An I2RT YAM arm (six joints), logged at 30 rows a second.
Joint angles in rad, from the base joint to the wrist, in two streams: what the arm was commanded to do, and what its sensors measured. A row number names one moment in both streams.
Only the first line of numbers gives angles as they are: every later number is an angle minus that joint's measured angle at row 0.
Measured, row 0:
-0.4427, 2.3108, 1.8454, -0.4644, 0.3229, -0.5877
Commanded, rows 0 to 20:
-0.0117, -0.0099, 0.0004, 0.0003, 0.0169, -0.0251
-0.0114, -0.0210, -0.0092, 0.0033, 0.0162, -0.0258
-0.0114, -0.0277, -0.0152, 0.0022, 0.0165, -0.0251
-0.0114, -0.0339, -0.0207, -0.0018, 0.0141, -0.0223
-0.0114, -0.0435, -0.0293, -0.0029, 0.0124, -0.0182
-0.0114, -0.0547, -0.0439, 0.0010, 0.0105, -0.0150
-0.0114, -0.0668, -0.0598, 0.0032, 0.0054, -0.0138
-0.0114, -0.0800, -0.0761, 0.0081, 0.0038, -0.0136
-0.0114, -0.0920, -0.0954, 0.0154, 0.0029, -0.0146
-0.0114, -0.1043, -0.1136, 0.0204, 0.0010, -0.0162
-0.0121, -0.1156, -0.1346, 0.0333, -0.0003, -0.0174
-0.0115, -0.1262, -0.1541, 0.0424, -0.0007, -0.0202
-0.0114, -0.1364, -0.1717, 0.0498, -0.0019, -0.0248
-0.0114, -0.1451, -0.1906, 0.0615, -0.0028, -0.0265
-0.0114, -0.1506, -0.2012, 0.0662, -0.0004, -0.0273
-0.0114, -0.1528, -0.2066, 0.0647, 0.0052, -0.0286
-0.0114, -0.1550, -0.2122, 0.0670, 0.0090, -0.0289
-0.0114, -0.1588, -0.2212, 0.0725, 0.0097, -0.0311
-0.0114, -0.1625, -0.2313, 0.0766, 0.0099, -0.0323
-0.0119, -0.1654, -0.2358, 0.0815, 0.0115, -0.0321
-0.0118, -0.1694, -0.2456, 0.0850, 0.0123, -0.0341
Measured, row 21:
-0.0141, -0.1160, -0.2052, 0.0698, 0.0134, -0.0236
